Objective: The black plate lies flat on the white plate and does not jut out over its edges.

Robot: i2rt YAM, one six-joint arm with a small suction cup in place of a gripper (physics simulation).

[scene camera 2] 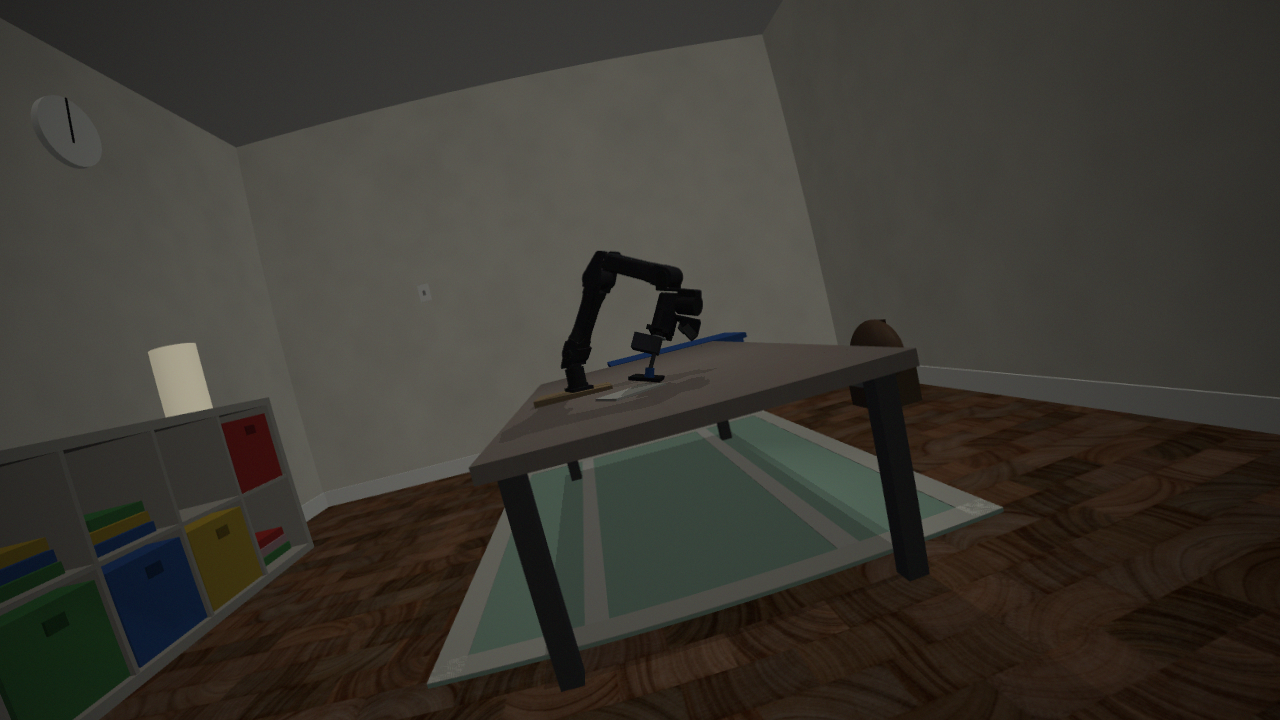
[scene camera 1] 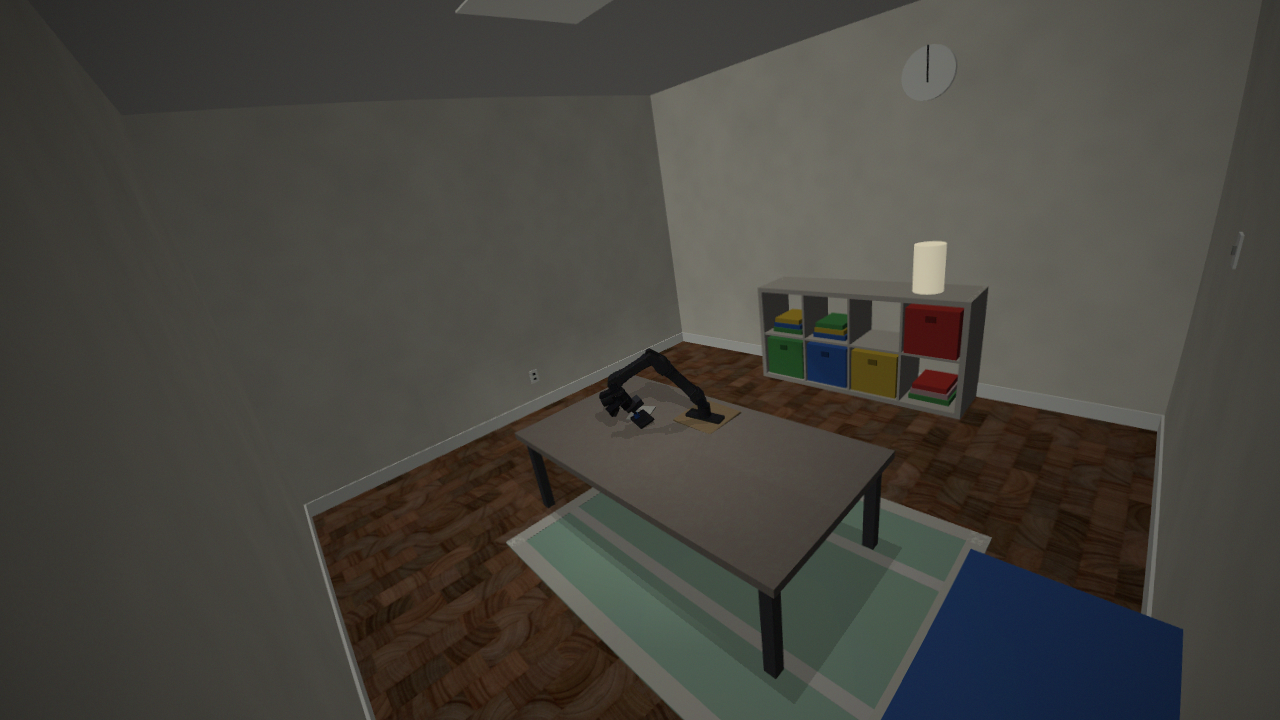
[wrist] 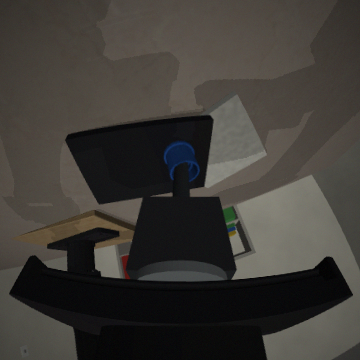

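Where they show: hand, tool point: (scene camera 2: 647, 379) (scene camera 1: 638, 417) (wrist: 180, 151); arm's base, link origin: (scene camera 2: 578, 389) (scene camera 1: 704, 416) (wrist: 80, 238).
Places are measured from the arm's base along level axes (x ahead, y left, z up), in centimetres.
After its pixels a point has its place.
Note:
The black plate (scene camera 1: 643, 420) {x 17.2, y -26.8, z 1.2 cm} (scene camera 2: 635, 377) {x 11.1, y -33.6, z 2.4 cm} (wrist: 125, 162) {x 17.4, y -27.7, z 1.1 cm} hangs from my suction cup (scene camera 1: 637, 414) (scene camera 2: 649, 371) (wrist: 181, 157), a small blue cup that sits near one end of its upper face. The plate is roughly level and a little above the table. The white plate (scene camera 1: 648, 409) {x 3.7, y -33.9, z -0.4 cm} (scene camera 2: 614, 394) {x 4.1, y -34.2, z -0.4 cm} (wrist: 239, 137) {x 10.5, y -39.1, z -0.4 cm} lies flat on the table. In the wrist view the black plate covers the white plate's left part, and the white plate's right part shows beyond it. The gap between the two plates is hard to judge.
The arm's base stands on a wooden board (scene camera 1: 708, 427) {x 7.8, y 6.5, z -0.7 cm} (scene camera 2: 547, 401) {x -11.8, y -10.6, z 0.1 cm} (wrist: 47, 231) {x 9.2, y -1.1, z -0.4 cm}, near the plates on the table (scene camera 1: 733, 488) {x 44.8, y 39.4, z -1.0 cm} (scene camera 2: 760, 368) {x 35.8, y -58.3, z -1.0 cm}. A shelf unit (scene camera 1: 850, 287) with bins and a lamp (scene camera 1: 929, 268) (scene camera 2: 179, 380) stands against the wall, away from the table.

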